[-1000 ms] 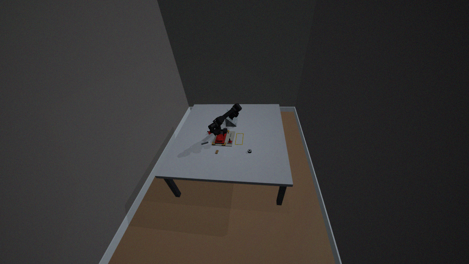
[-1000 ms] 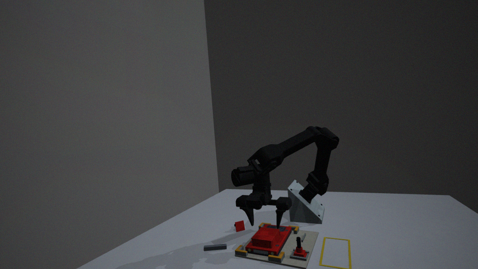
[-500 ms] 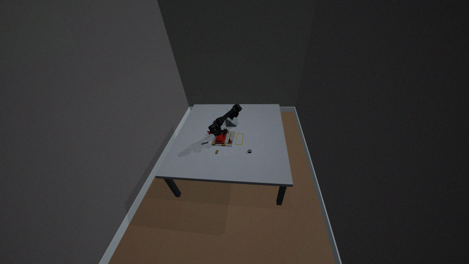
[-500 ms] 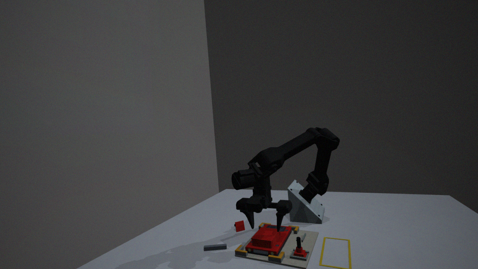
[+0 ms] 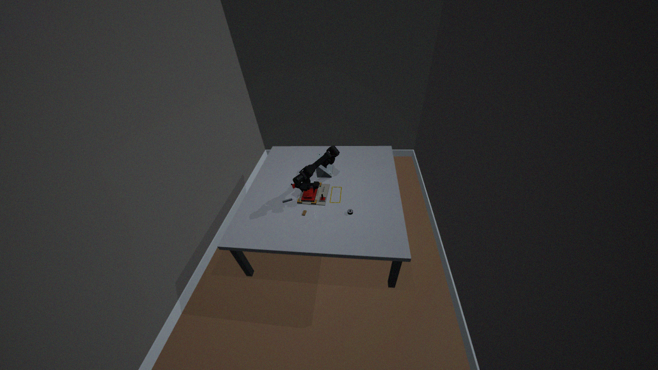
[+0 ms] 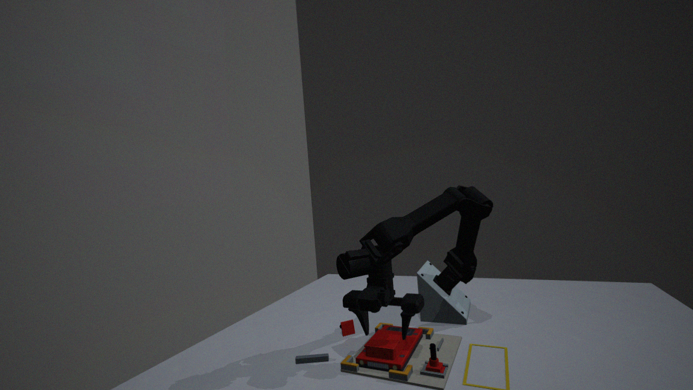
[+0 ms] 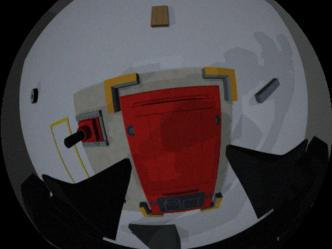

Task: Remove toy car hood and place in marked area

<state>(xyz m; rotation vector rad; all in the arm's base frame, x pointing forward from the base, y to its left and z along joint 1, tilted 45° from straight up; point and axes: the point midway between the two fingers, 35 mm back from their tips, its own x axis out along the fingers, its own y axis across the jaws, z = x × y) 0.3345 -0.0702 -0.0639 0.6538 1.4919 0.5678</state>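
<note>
Right now the red hood is 1 cm below my gripper tip. The rest, counted from my gripper tip: black wheel 16 cm ahead, 34 cm to the left, 4 cm below; then tan block 18 cm ahead, 1 cm to the right, 5 cm below.
</note>
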